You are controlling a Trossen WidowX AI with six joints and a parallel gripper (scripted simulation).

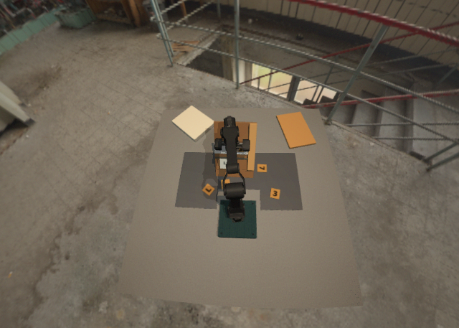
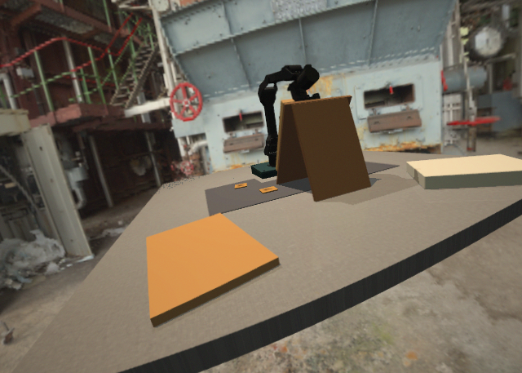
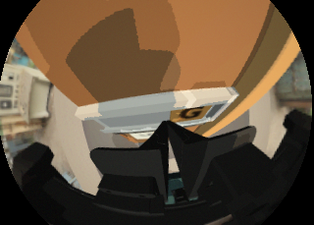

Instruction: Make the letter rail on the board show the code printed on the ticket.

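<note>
The orange tile marked g is 40 mm to the right of my gripper tip and 10 mm below it. Also, from my gripper tip: white ticket (100 mm below, 50 mm to the left, 30 mm behind); 7 tile (180 mm below, 170 mm to the right, 70 mm behind); dark mat (180 mm below, 150 mm behind).
</note>
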